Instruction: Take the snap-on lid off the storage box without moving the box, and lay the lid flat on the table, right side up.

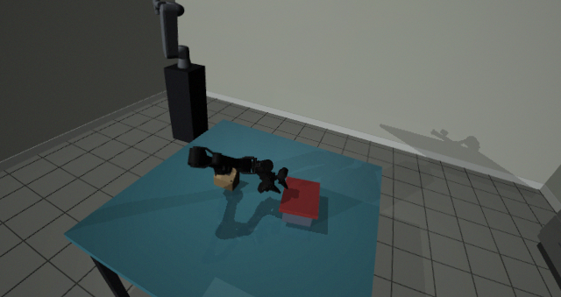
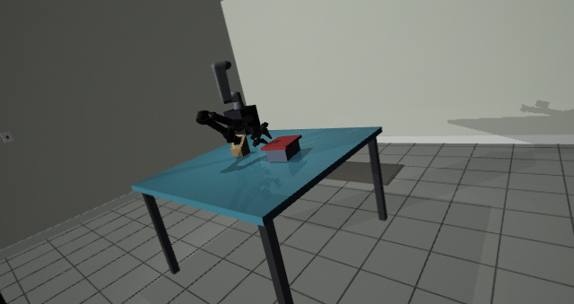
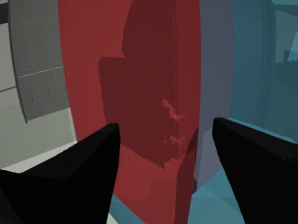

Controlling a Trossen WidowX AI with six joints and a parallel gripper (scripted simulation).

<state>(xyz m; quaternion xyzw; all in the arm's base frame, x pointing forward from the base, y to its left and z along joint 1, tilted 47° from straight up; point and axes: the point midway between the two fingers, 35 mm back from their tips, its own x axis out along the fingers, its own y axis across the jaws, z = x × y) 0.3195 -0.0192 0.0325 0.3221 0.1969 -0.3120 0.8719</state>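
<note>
The lid lies 90 mm ahead of my gripper tip, 10 mm to the left of it and 10 mm below it. Also, from my gripper tip: storage box 90 mm ahead, 60 mm below, 10 mm to the left.
</note>
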